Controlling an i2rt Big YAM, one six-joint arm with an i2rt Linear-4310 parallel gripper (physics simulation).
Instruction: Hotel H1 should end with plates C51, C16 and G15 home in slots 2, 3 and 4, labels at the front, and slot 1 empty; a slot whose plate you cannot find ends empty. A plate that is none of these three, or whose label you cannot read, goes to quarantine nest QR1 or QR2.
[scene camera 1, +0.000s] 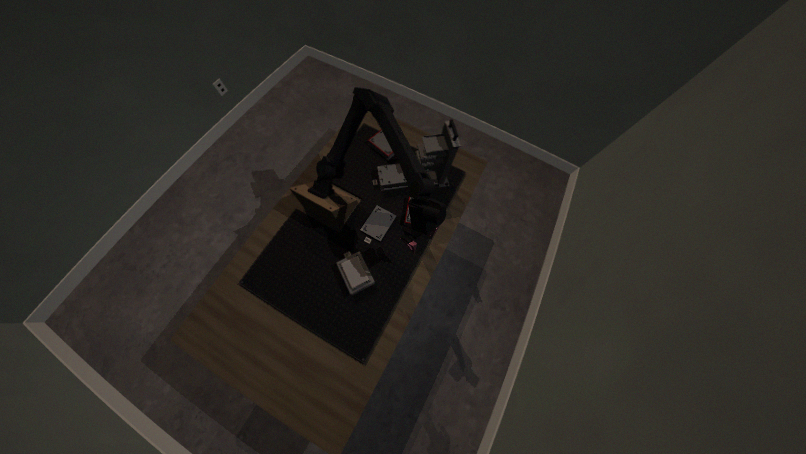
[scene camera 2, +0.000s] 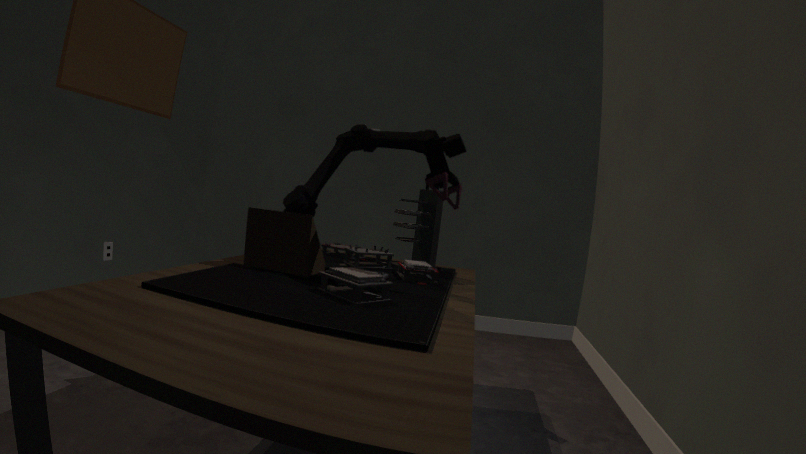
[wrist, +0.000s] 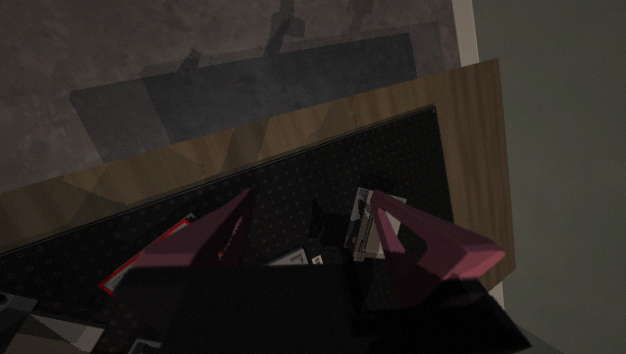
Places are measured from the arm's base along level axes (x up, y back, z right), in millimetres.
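Pixels of known places: gripper, fingertip midpoint: (scene camera 1: 421, 245) (scene camera 2: 450, 204) (wrist: 314, 194); arm's base, link origin: (scene camera 1: 321, 192) (scene camera 2: 281, 234).
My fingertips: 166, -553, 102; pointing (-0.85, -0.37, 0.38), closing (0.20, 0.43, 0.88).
Ahead of a thing's pixels: the offset from my fingertips to its top centre, as dx, dy, dz. "spot": to the spot under its first point.
My gripper (scene camera 1: 412, 244) (scene camera 2: 445, 191) (wrist: 314, 194) is open and empty, high above the mat. Hotel H1 is the grey tower (scene camera 1: 452, 133) (scene camera 2: 426, 236) with several stacked levels at its side. A pale plate {spot: +0, +129, -476} (scene camera 1: 433, 144) shows at its top level in scene camera 1. A red-edged nest (scene camera 1: 406, 210) (wrist: 186, 222) is near the front edge, partly hidden by the arm or a finger. Another red-edged nest {spot: -267, +460, -527} (scene camera 1: 376, 148) holds a pale plate (scene camera 1: 385, 143) at the far end. I cannot read any plate label or tell which slots are filled.
A raised grey stand (scene camera 1: 355, 286) bears a white plate {-208, +232, +176} (scene camera 1: 356, 271) (scene camera 2: 355, 274). A flat grey piece {spot: -260, +248, -98} (scene camera 1: 377, 223) (wrist: 292, 258) lies mid-mat beside a small tag {-272, +256, +1} (scene camera 1: 367, 240) (wrist: 317, 260). A pinned grey fixture {-196, +281, -378} (scene camera 1: 392, 175) stands near the hotel. The arm's wooden base block (scene camera 1: 324, 203) (scene camera 2: 282, 242) is at the mat's side.
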